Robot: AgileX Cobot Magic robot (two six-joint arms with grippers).
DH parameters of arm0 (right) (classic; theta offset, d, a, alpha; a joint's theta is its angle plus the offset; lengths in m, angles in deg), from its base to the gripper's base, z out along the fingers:
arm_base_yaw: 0 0.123 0 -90
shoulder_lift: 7.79 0 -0.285 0
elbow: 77.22 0 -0.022 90
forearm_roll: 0 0.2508 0 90
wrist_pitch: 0 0 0.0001 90
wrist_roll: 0 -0.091 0 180
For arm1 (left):
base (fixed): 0 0 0 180
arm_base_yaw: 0 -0.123 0 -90
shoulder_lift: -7.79 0 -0.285 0
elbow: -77.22 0 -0.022 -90
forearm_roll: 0 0.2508 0 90
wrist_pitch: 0 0 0.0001 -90
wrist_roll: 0 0.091 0 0
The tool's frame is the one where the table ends.
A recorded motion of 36 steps. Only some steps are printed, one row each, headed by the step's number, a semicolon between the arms.
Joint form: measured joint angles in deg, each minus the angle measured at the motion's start. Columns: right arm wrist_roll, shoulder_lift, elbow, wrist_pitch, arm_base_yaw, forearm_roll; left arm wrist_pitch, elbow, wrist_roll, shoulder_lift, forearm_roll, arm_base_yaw.
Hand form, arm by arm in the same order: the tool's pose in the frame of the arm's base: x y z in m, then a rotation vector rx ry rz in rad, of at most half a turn. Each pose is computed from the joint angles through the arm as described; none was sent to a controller.
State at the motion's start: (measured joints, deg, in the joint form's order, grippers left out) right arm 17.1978 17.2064 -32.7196 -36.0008 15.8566 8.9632; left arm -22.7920 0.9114 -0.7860 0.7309 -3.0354 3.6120
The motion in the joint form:
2: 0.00 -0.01 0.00 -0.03 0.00 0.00; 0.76 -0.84 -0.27 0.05 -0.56 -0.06
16: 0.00 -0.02 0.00 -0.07 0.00 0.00; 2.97 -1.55 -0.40 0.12 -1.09 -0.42
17: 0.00 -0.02 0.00 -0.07 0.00 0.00; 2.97 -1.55 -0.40 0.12 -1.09 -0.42
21: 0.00 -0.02 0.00 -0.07 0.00 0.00; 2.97 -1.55 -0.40 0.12 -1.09 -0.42
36: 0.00 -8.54 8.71 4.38 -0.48 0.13; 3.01 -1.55 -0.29 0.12 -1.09 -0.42
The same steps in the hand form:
2: 0.0519 0.0234 0.3280 -0.4726 1.7757 0.1568; 0.0515 -0.0053 0.1798 0.0028 1.8542 -0.1182
16: 0.0518 0.0234 0.3280 -0.4728 1.7762 0.1569; 0.0527 -0.0052 0.1791 -0.0127 1.8268 -0.1240
17: 0.0518 0.0234 0.3280 -0.4728 1.7762 0.1569; 0.0527 -0.0052 0.1791 -0.0127 1.8268 -0.1240
21: 0.0518 0.0234 0.3280 -0.4728 1.7762 0.1569; 0.0527 -0.0052 0.1791 -0.0127 1.8268 -0.1240
36: 0.0397 0.0187 0.2942 -0.4377 1.7087 0.1484; 0.0527 -0.0052 0.1792 -0.0109 1.8260 -0.1226

